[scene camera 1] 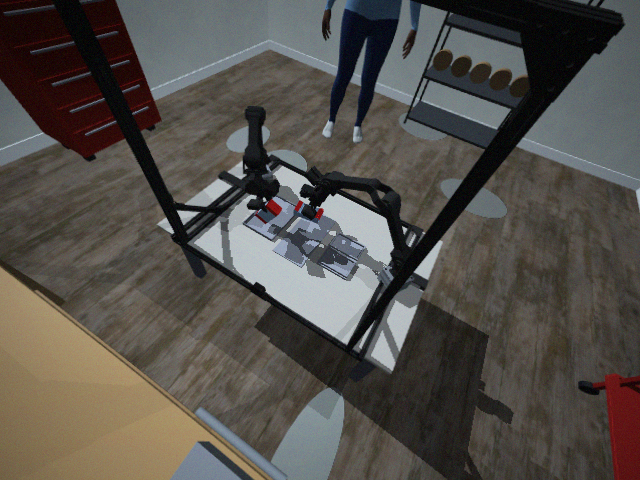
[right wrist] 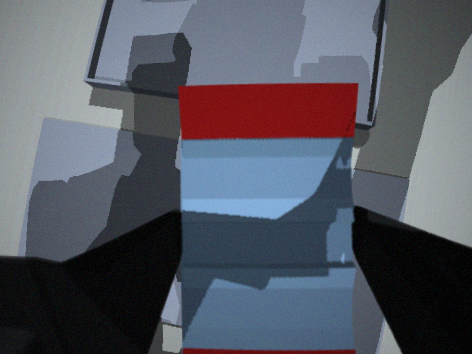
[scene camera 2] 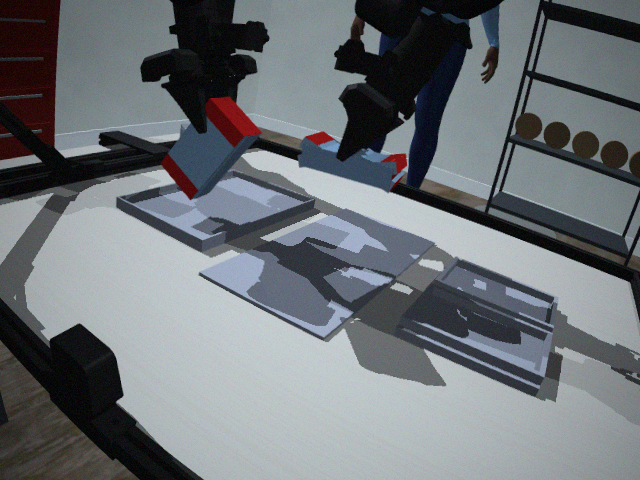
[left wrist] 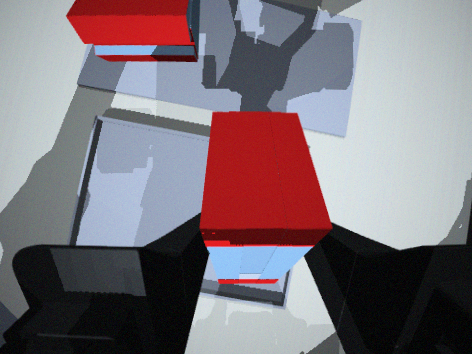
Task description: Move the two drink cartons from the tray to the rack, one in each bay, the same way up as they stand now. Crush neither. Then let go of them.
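Frame: origin at the left arm's base, x ahead, y left, z up, level; metres.
Where they show: left gripper, fingertip midpoint: (scene camera 1: pixel 268 208) (scene camera 2: pixel 213 131) (left wrist: pixel 253 216); right gripper, fingertip midpoint: (right wrist: pixel 265 218) (scene camera 2: pixel 347 155).
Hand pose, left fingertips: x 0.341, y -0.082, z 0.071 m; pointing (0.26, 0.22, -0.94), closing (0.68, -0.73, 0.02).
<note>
After its pixels a point has its place.
The left gripper (scene camera 1: pixel 267 205) @[x 0.341, y -0.082, z 0.071 m] (scene camera 2: pixel 208 125) @[x 0.341, y -0.082, z 0.071 m] (left wrist: pixel 266 226) @[x 0.341, y -0.082, z 0.071 m] is shut on a blue carton with red ends (scene camera 1: pixel 273 207) @[x 0.367, y -0.069, z 0.101 m] (scene camera 2: pixel 201 155) @[x 0.358, y -0.099, z 0.042 m] (left wrist: pixel 257 170) @[x 0.358, y -0.064, z 0.101 m], holding it strongly tilted above the rimmed tray (scene camera 2: pixel 160 224) @[x 0.370, y -0.148, z -0.047 m] (left wrist: pixel 85 182) @[x 0.233, y 0.065, z -0.045 m] (right wrist: pixel 382 60) @[x 0.249, y 0.078, z -0.039 m]. The right gripper (scene camera 1: pixel 310 210) @[x 0.411, y 0.080, z 0.066 m] (scene camera 2: pixel 354 155) @[x 0.411, y 0.080, z 0.066 m] (right wrist: pixel 266 211) @[x 0.411, y 0.080, z 0.066 m] is shut on the other blue-and-red carton (scene camera 2: pixel 330 164) @[x 0.427, y 0.049, z 0.056 m] (left wrist: pixel 135 29) @[x 0.373, y 0.043, z 0.076 m] (right wrist: pixel 265 175) @[x 0.399, y 0.069, z 0.073 m], holding it lengthwise above the middle plate. This carton's blue side looks ridged and uneven. The two-bay rack (scene camera 1: pixel 333 271) @[x 0.705, y 0.088, z -0.047 m] (scene camera 2: pixel 465 357) @[x 0.696, y 0.079, z -0.046 m] lies at the right in both scene views, with no carton in either bay.
A flat grey plate (scene camera 1: pixel 289 254) (scene camera 2: pixel 227 273) (left wrist: pixel 325 116) (right wrist: pixel 65 150) lies between tray and rack. A black frame surrounds the white table (scene camera 2: pixel 206 387) @[x 0.662, y -0.160, z -0.056 m], with a black block (scene camera 2: pixel 85 366) @[x 0.685, y -0.249, z -0.003 m] on its near rail. Shadows cross the plate and rack.
</note>
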